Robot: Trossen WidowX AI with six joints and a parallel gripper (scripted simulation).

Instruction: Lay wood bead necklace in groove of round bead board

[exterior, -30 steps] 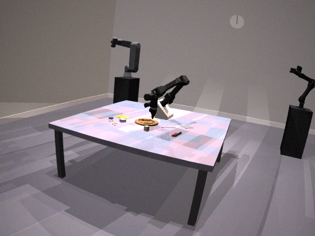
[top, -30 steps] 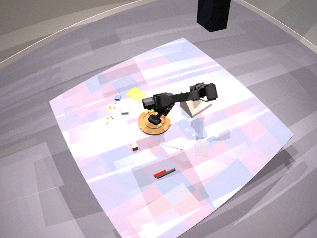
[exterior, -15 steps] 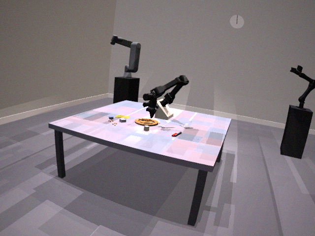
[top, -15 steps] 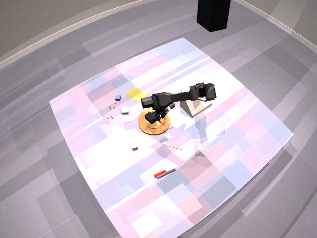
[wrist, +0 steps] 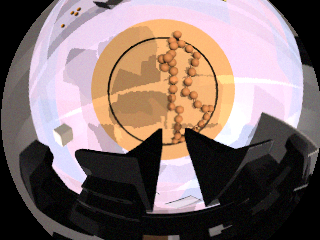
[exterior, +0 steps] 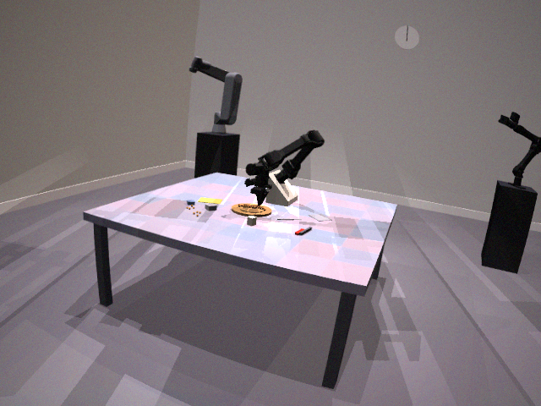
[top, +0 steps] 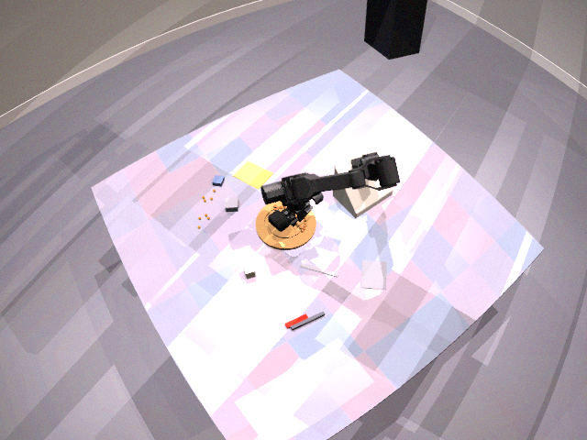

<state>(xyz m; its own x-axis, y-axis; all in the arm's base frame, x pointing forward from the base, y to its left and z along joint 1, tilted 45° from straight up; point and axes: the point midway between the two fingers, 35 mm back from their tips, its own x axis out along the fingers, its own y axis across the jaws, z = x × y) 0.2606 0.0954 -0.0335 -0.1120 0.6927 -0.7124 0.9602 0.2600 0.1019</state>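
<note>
Now: the round bead board 2 cm ahead of my gripper tip, 3 cm to the right of it and 2 cm below it. From my gripper tip the other things lie so: cream cube: 21 cm ahead, 8 cm to the left, 2 cm below; then white block: 15 cm ahead, 19 cm to the right, 2 cm below; then thin rod: 1 cm ahead, 17 cm to the left, 3 cm below.
</note>
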